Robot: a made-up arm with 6 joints. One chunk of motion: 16 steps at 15 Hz.
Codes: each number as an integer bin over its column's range. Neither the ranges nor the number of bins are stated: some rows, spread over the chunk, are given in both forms.
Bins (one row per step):
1: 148 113 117 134 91 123
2: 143 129 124 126 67 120
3: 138 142 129 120 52 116
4: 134 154 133 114 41 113
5: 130 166 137 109 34 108
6: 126 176 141 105 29 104
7: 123 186 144 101 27 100
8: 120 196 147 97 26 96
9: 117 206 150 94 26 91
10: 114 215 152 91 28 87
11: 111 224 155 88 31 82
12: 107 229 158 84 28 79
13: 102 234 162 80 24 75
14: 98 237 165 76 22 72
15: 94 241 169 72 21 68
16: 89 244 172 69 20 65
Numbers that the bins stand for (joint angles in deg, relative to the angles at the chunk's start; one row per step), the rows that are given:
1: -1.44 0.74 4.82 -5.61 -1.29 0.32
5: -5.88 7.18 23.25 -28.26 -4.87 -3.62
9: -9.09 12.04 35.24 -41.85 -5.37 -8.09
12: -11.56 14.84 42.61 -50.91 -5.24 -11.24
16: -16.01 16.66 55.51 -64.49 -5.75 -14.92
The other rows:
2: -2.67 2.68 11.27 -12.86 -2.80 -0.47
3: -3.91 4.26 15.88 -18.29 -3.74 -1.52
4: -4.89 5.72 19.57 -23.73 -4.43 -2.31
6: -6.87 8.40 26.94 -31.88 -5.18 -4.67
7: -7.61 9.61 29.71 -35.51 -5.31 -5.73
8: -8.35 10.83 32.47 -39.13 -5.37 -6.78
10: -9.84 13.14 37.08 -44.56 -5.24 -9.14
11: -10.58 14.23 39.84 -47.28 -5.05 -10.45
13: -12.80 15.45 46.29 -54.53 -5.49 -12.29
14: -13.79 15.81 49.06 -58.15 -5.62 -13.08
15: -14.78 16.30 52.75 -61.78 -5.68 -14.13

